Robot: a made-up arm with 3 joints. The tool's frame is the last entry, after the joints.
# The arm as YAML. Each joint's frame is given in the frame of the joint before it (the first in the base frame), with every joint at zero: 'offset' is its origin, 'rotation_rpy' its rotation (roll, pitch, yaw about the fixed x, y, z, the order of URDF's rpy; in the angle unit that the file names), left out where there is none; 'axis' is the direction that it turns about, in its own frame. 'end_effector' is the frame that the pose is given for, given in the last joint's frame.
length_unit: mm
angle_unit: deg
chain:
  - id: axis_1
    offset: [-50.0, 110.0, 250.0]
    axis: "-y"
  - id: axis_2
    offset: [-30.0, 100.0, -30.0]
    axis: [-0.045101, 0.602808, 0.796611]
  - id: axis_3
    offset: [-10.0, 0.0, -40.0]
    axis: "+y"
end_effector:
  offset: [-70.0, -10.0, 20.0]
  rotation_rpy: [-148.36, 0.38, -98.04]
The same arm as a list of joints. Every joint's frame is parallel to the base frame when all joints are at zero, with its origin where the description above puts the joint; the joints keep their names.
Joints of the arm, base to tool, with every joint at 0 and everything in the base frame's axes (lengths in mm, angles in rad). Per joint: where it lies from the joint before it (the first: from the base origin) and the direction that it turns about. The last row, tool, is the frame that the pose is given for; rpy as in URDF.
axis_1: origin -50 110 250 axis 0 -1 0
axis_2: origin -30 100 -30 axis -0.045101 0.602808 0.796611
axis_3: origin -10 0 -40 axis 0 1 0
tool: origin -70 -10 20 rpy -2.5894 0.0066 -1.7111

